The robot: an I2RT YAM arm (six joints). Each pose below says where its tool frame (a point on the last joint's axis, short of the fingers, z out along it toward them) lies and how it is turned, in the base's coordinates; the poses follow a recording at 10 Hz.
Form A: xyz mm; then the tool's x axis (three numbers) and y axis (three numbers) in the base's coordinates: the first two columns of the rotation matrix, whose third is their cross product.
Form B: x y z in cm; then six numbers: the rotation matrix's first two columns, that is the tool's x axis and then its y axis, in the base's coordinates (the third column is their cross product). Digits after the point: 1 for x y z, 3 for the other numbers.
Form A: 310 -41 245 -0.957 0.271 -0.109 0.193 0.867 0.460
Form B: 31.0 -4.1 24.5 -0.957 0.271 -0.109 0.193 0.867 0.460
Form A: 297 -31 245 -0.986 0.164 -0.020 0.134 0.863 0.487
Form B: 29.7 -3.1 24.5 -0.986 0.164 -0.020 0.134 0.863 0.487
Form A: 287 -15 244 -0.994 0.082 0.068 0.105 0.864 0.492
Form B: 28.7 -1.5 24.4 -0.994 0.082 0.068 0.105 0.864 0.492
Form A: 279 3 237 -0.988 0.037 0.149 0.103 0.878 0.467
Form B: 27.9 0.3 23.7 -0.988 0.037 0.149 0.103 0.878 0.467
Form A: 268 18 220 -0.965 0.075 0.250 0.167 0.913 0.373
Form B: 26.8 1.8 22.0 -0.965 0.075 0.250 0.167 0.913 0.373
